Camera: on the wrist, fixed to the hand. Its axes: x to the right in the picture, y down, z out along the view.
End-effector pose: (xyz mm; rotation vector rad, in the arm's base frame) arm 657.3 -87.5 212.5 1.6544 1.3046 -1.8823
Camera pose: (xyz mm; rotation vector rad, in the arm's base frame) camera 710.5 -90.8 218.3 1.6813 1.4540 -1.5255
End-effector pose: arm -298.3 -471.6 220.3 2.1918 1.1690 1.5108
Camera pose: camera -309.7 -519.3 241.9 2.0077 0.8916 1.7403
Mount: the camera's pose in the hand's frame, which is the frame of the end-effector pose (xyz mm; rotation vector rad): -21.3 38.4 -30.7 -0.2537 0.1267 0.0635
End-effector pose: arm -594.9 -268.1 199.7 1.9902 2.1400 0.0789
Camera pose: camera -562.0 -282.7 239.4 1.9493 2.0210 0.4741
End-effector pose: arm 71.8 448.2 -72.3 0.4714 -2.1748 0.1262
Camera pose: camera 91.9 497.6 -67.5 0.2434 -2.0465 -0.0829
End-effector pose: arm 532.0 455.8 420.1 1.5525 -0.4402 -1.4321
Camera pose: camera 567.1 465.6 459.4 1.4017 -0.2205 -1.2790
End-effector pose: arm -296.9 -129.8 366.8 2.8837 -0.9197 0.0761
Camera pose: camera -336.9 -144.9 399.1 2.5859 -0.9243 0.1355
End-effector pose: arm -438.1 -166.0 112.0 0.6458 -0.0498 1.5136
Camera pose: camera -486.7 -175.2 91.4 0.3477 -0.1641 1.5747
